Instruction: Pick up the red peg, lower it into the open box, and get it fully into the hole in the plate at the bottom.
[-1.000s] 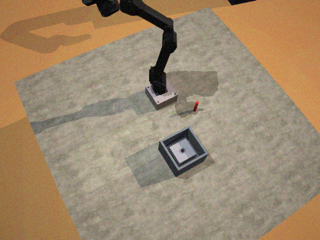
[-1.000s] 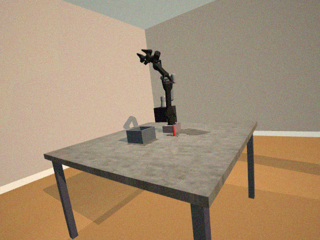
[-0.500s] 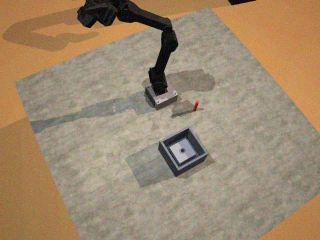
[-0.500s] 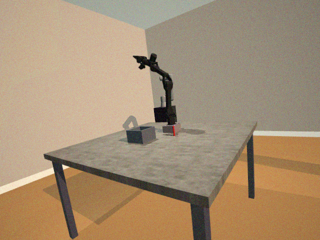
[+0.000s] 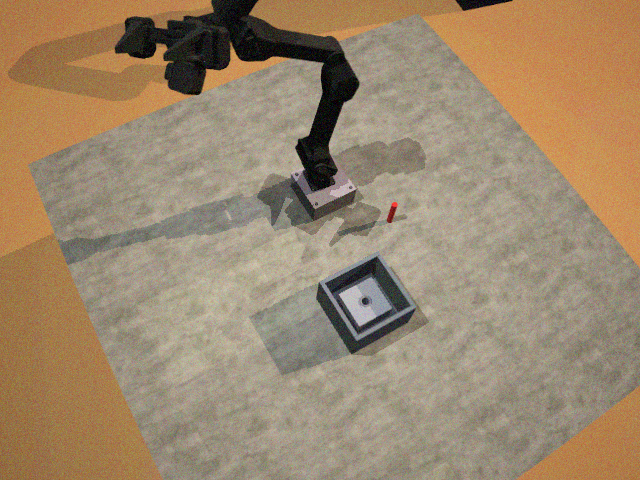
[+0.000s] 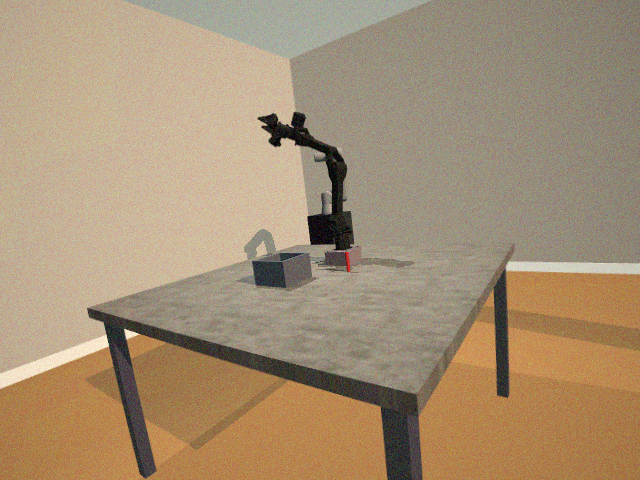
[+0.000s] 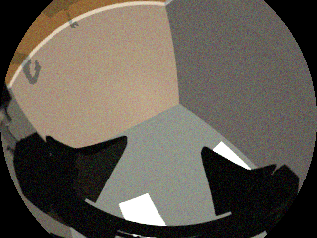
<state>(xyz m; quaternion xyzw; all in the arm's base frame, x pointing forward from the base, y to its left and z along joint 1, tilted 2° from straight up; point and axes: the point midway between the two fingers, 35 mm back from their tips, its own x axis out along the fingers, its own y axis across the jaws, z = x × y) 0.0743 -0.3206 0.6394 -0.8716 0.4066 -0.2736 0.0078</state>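
The red peg is 67 cm below my gripper tip, 51 cm to the left of it and 5 cm ahead of it. Also, from my gripper tip: light plate 66 cm below, 34 cm to the left, 25 cm ahead; grey box 68 cm below, 34 cm to the left, 25 cm ahead.
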